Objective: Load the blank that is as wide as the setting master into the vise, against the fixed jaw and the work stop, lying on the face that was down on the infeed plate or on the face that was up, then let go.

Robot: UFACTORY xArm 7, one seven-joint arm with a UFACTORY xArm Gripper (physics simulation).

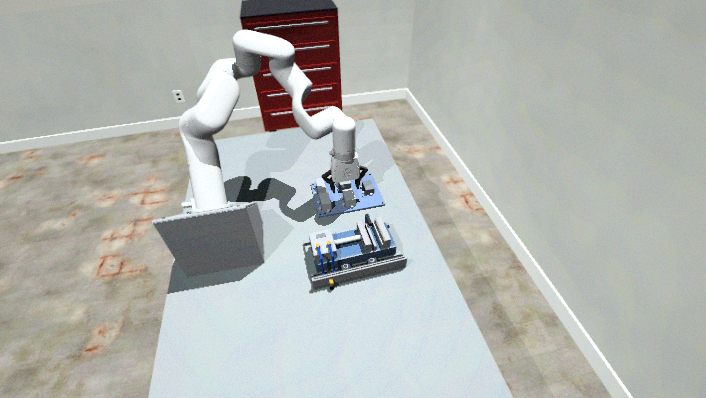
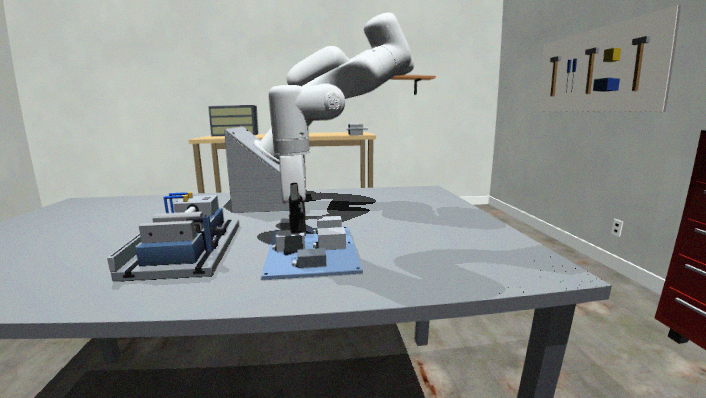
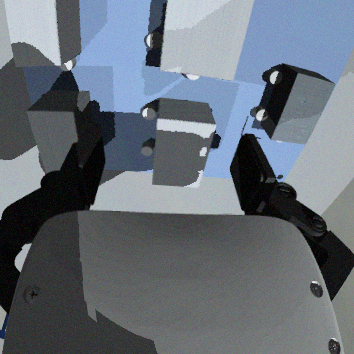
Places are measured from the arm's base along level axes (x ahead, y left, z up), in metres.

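Pixels of known places: gripper, fingertip midpoint: (image 1: pixel 345 188) (image 2: pixel 298 225) (image 3: pixel 170 145); arm's base at its link origin: (image 1: pixel 212 209) (image 2: pixel 268 153).
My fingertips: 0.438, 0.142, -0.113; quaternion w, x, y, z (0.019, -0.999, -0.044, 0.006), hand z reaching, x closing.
For each thing: its top centre in the pictures, then the offset to it from my fingertips, as dx, dy, dz.
- blue infeed plate at its top centre: (image 3: pixel 186 80) (image 2: pixel 311 246) (image 1: pixel 346 193) +0.008, +0.027, -0.049
- smaller block at its top centre: (image 3: pixel 302 112) (image 2: pixel 311 252) (image 1: pixel 368 184) +0.095, +0.033, -0.024
- vise at its top centre: (image 2: pixel 181 207) (image 1: pixel 352 235) -0.016, -0.266, +0.042
- vise's outer jaw at its top centre: (image 2: pixel 166 222) (image 1: pixel 382 228) +0.083, -0.251, +0.040
- dark upright post at its top centre: (image 2: pixel 205 215) +0.046, -0.185, +0.041
- rail at its top centre: (image 1: pixel 360 267) -0.008, -0.355, -0.007
- far left block at its top centre: (image 3: pixel 29 12) (image 2: pixel 329 218) (image 1: pixel 320 183) -0.088, +0.066, -0.013
The blue infeed plate (image 1: pixel 372 201) (image 2: pixel 320 271) (image 3: pixel 295 30) carries several grey blocks. My gripper (image 1: pixel 345 188) (image 2: pixel 297 230) (image 3: pixel 170 145) is open above the plate, its fingers on either side of the near middle block (image 1: pixel 349 199) (image 2: pixel 289 243) (image 3: pixel 181 152) with gaps. A smaller block (image 1: pixel 368 188) (image 2: pixel 311 258) (image 3: pixel 306 107) is at the right. A larger, lighter block (image 2: pixel 332 238) (image 3: pixel 205 40) is behind the middle one. Another block (image 1: pixel 324 200) (image 3: pixel 52 132) is near the left finger. The vise (image 1: pixel 355 258) (image 2: pixel 170 253) has a gap between its jaws. I cannot tell which block is the master.
The vise's outer jaw (image 1: pixel 383 234) (image 2: pixel 167 231) and inner jaw (image 1: pixel 364 237) stand upright, with a dark upright post (image 2: pixel 207 233) beside them. A rail (image 1: pixel 365 270) runs along the vise's side. A far left block (image 2: pixel 329 222) (image 3: pixel 32 32) stands on the plate.
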